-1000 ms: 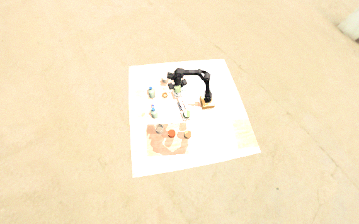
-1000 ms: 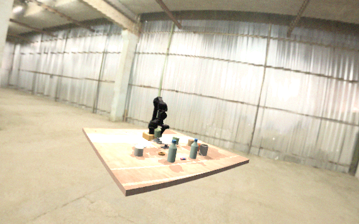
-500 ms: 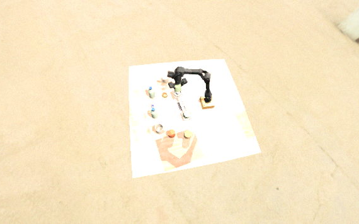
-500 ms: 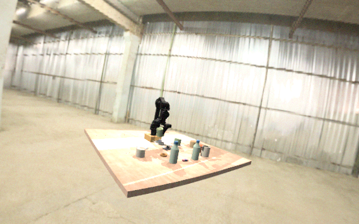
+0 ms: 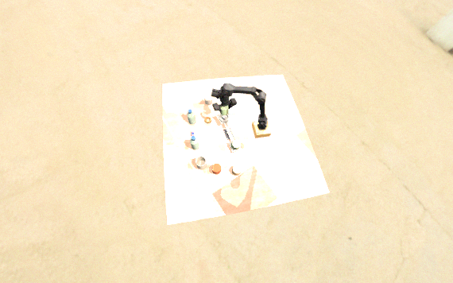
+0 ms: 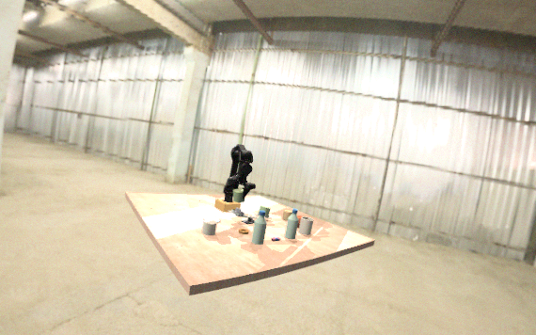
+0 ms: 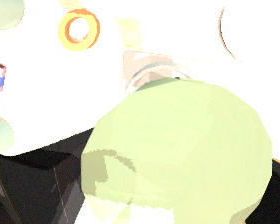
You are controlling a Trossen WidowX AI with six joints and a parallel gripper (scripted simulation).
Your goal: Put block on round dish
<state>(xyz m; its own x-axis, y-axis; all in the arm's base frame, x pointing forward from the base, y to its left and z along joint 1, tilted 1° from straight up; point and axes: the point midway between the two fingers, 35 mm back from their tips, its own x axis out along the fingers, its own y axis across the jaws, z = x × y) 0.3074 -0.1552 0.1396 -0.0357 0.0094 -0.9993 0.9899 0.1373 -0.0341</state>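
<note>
Now: the grey block 10 mm to the left of my gripper tip and 80 mm below it. The rest, counted from my gripper tip: balance beam 20 mm behind, 140 mm to the left, 130 mm below; orange object 170 mm ahead, 410 mm to the left, 130 mm below.
</note>
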